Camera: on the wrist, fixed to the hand. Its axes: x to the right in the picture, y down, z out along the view.
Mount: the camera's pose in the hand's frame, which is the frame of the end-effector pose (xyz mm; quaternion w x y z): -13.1 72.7 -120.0 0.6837 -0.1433 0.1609 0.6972
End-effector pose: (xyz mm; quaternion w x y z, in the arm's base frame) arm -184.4 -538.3 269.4 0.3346 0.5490 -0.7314 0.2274
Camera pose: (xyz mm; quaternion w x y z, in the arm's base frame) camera -222.8 -424.4 343.0 0.2666 -0.2191 -0.8616 0.3723
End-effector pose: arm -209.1 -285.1 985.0 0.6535 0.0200 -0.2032 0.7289
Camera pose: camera -248.7 -263.4 851.5 0.0258 0.3389 0.1522 -0.9281
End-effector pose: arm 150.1 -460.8 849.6 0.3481 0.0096 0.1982 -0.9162
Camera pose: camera 192.2 -457.5 715.2 0.8463 0.2423 0.3161 -0.3538
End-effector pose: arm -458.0 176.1 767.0 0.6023 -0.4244 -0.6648 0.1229
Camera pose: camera -320.2 169.3 738.1 0.3723 -0.8598 -0.0793 0.3404
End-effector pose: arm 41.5 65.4 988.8 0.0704 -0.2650 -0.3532 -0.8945
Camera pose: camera 24.5 -69.5 952.0 0.6906 -0.2936 0.0828 -0.6557
